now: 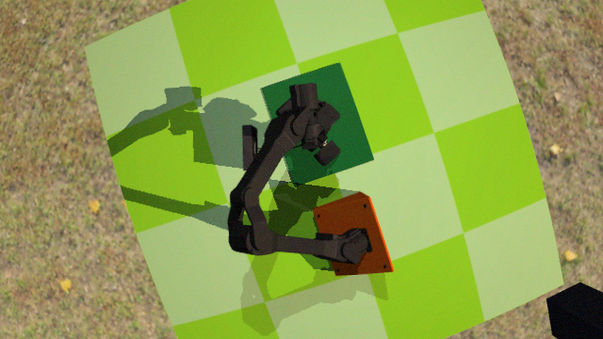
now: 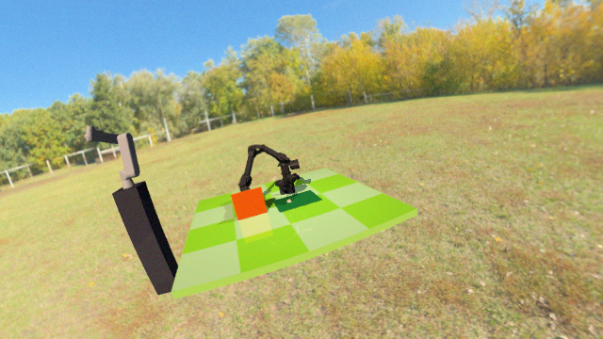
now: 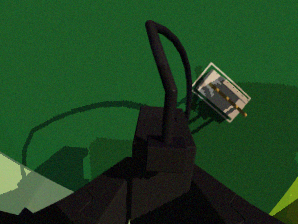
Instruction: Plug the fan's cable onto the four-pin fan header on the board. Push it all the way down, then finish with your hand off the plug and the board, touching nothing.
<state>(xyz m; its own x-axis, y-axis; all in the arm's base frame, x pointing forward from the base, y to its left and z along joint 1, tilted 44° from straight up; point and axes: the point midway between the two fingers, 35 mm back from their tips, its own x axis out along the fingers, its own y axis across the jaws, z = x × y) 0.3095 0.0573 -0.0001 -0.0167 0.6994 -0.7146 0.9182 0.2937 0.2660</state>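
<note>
The light-coloured header is 70 mm below my gripper tip, 30 mm to the right of it and 30 mm behind it. Also, from my gripper tip: black fan: 150 mm to the left, 10 mm below, 10 mm ahead; then black fan plug: 10 mm to the right, 10 mm above; then board: 80 mm below, 40 mm to the right, 20 mm ahead.
</note>
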